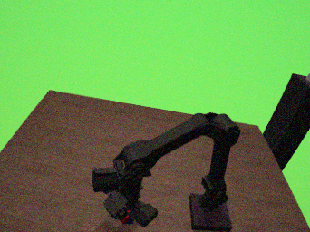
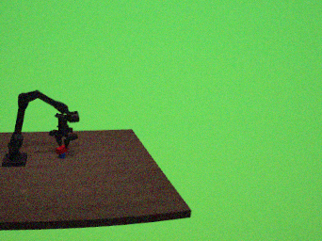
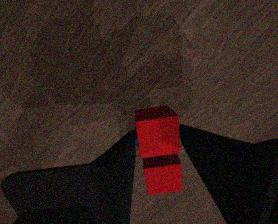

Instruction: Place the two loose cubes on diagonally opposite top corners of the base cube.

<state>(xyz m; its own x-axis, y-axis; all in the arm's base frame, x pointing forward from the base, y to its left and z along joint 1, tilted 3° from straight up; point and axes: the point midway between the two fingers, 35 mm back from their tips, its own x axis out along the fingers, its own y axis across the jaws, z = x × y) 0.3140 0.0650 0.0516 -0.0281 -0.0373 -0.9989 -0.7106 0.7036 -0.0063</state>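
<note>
The blue base cube lies 40 mm below my gripper tip, 10 mm to the right of it and 10 mm behind it.
</note>
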